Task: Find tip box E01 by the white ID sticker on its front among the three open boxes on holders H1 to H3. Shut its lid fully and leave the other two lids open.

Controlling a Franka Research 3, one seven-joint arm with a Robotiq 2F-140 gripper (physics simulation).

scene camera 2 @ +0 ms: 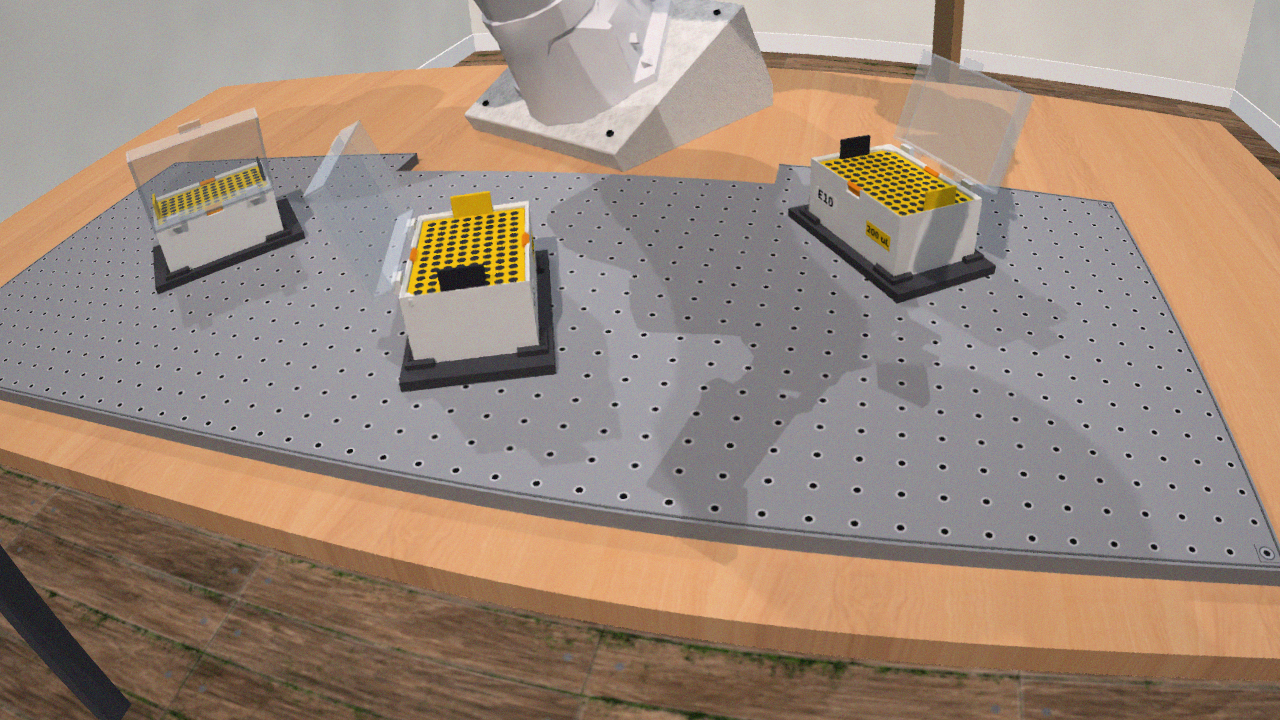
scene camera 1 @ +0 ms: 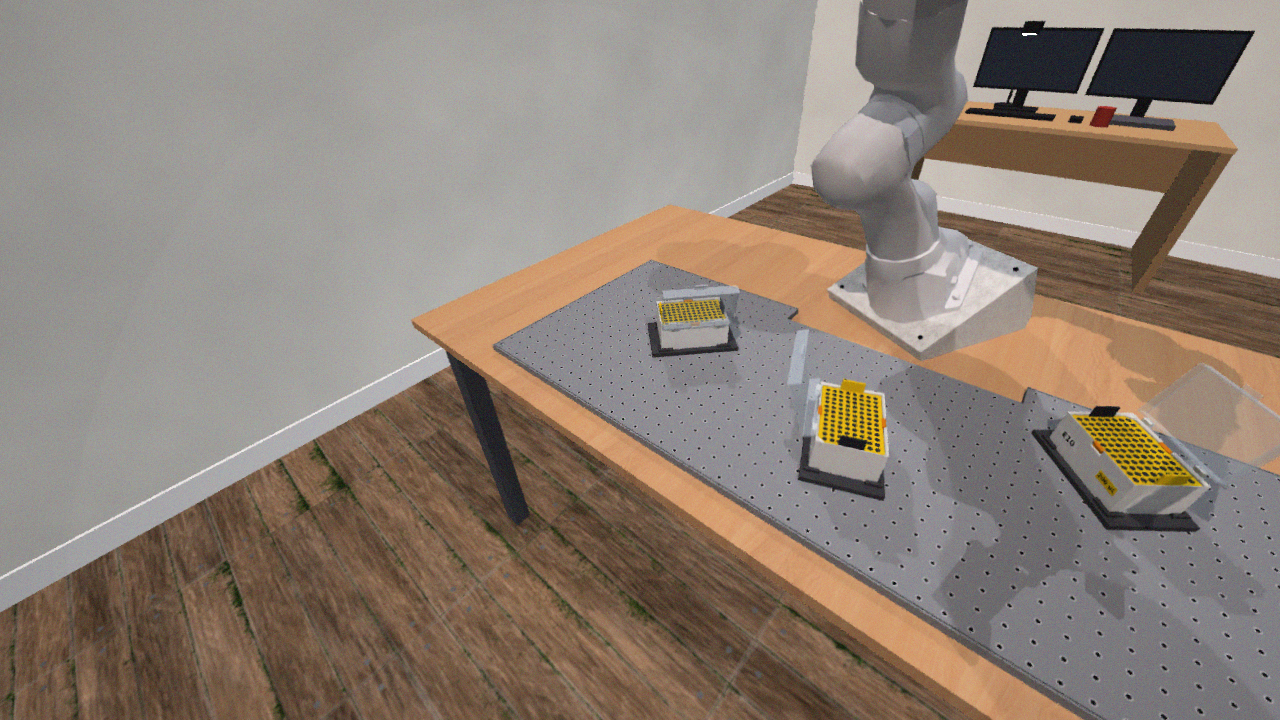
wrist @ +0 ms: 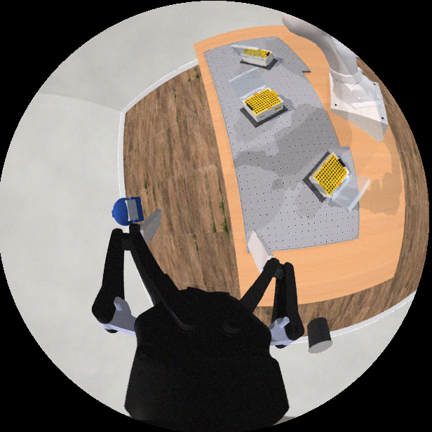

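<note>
The right box (scene camera 1: 1096,465) (scene camera 2: 935,246) (wrist: 331,174) reads E10 beside a yellow 200 uL label; its clear lid (scene camera 1: 1208,411) (scene camera 2: 962,120) stands open. The middle box (scene camera 1: 850,461) (scene camera 2: 469,326) (wrist: 263,102) has its lid (scene camera 1: 798,358) (scene camera 2: 344,188) (wrist: 248,82) open at its left in the scene views. The left box (scene camera 1: 693,335) (scene camera 2: 219,237) (wrist: 256,60) also has its lid (scene camera 2: 196,147) up. I cannot read an ID on the middle or left box. My gripper (wrist: 206,228) is wide open and empty, far from all three boxes.
Each box sits on a black holder (scene camera 2: 478,371) on the grey perforated board (scene camera 1: 895,537) (scene camera 2: 626,402) (wrist: 280,215). The robot base (scene camera 1: 975,304) (scene camera 2: 662,98) (wrist: 357,97) stands behind the board. A desk (scene camera 1: 1074,156) with two monitors is at the back.
</note>
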